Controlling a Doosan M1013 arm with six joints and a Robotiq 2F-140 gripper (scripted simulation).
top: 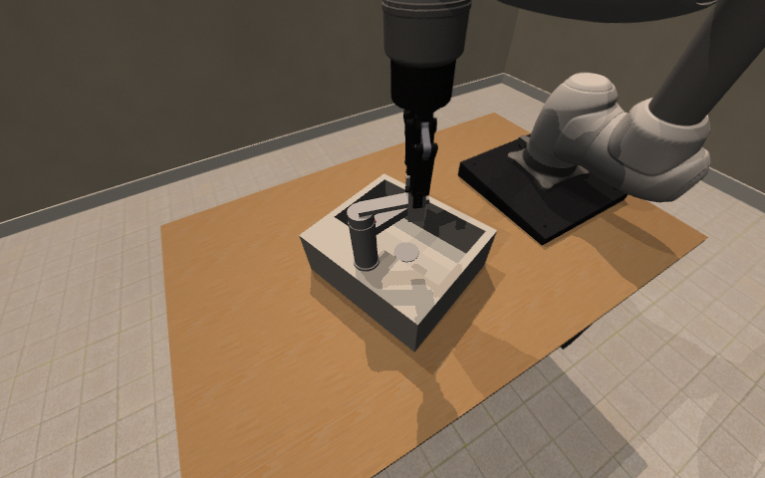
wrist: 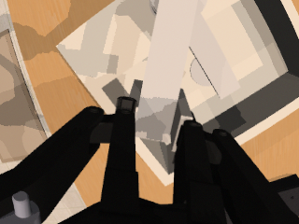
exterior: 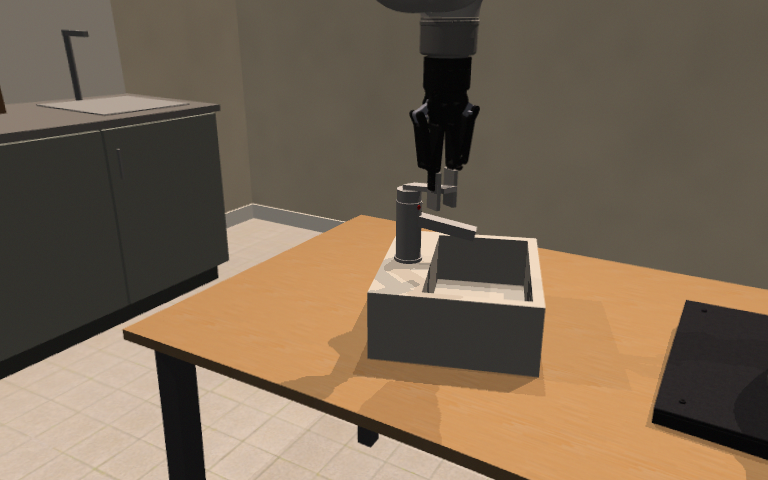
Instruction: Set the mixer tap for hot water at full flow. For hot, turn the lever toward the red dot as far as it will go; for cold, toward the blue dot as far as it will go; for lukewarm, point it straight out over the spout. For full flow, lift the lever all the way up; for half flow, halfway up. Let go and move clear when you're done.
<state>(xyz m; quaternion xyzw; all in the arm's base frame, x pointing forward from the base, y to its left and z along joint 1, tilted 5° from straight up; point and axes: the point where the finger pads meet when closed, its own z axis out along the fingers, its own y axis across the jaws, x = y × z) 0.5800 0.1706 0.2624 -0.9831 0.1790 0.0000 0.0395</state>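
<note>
Right now the grey mixer tap is 60 mm below my hand, 60 mm ahead of it and 30 mm to the right of it. From my hand the other things lie so: square sink basin 250 mm below, 80 mm to the right, 20 mm behind; flat lever 30 mm ahead, 10 mm to the right, 10 mm below.
</note>
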